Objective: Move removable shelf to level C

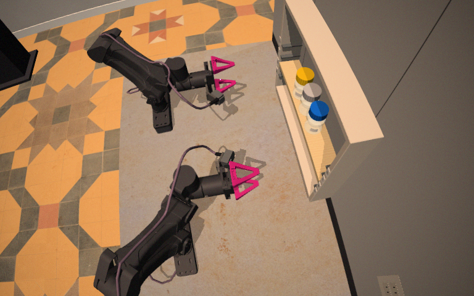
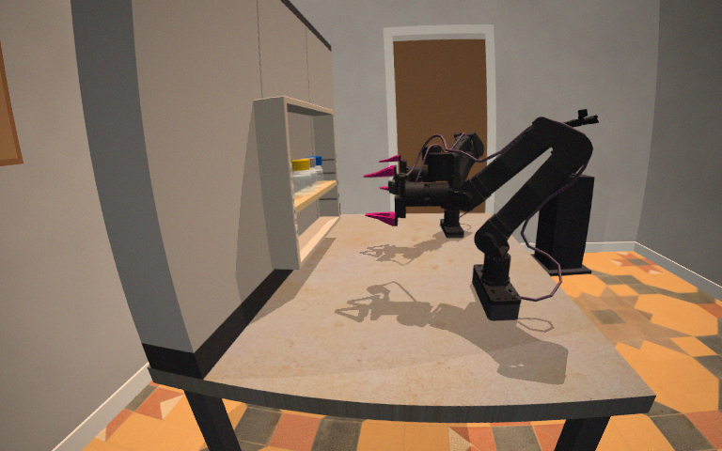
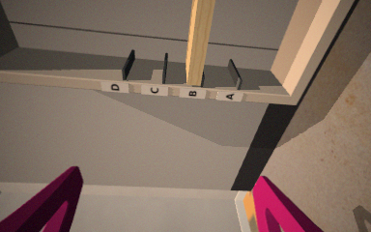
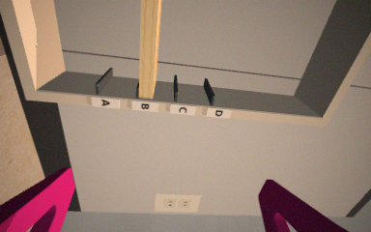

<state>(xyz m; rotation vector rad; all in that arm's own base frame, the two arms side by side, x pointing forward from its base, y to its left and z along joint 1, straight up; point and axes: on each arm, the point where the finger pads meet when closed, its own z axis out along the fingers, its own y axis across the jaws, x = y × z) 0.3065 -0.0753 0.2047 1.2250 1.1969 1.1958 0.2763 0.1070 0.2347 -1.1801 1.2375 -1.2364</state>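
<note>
The yellow-capped bottle lies 20 cm ahead of my left hand, 13 cm to the right of it and 3 cm above it. The rest, counted from my left hand: grey-capped bottle (20 cm ahead, 20 cm to the right, 3 cm above); wooden shelf (20 cm ahead, 21 cm to the right, 3 cm below); wall rack (20 cm ahead, 21 cm to the right, 4 cm above).
My right gripper is now 220 mm short of the blue-capped bottle, 120 mm to the right of it and 30 mm below it. Round my right hand: grey-capped bottle (220 mm ahead, 190 mm to the left, 30 mm above); then wooden shelf (230 mm ahead, 180 mm to the left, 30 mm below); then wall rack (230 mm ahead, 180 mm to the left, 30 mm above).
</note>
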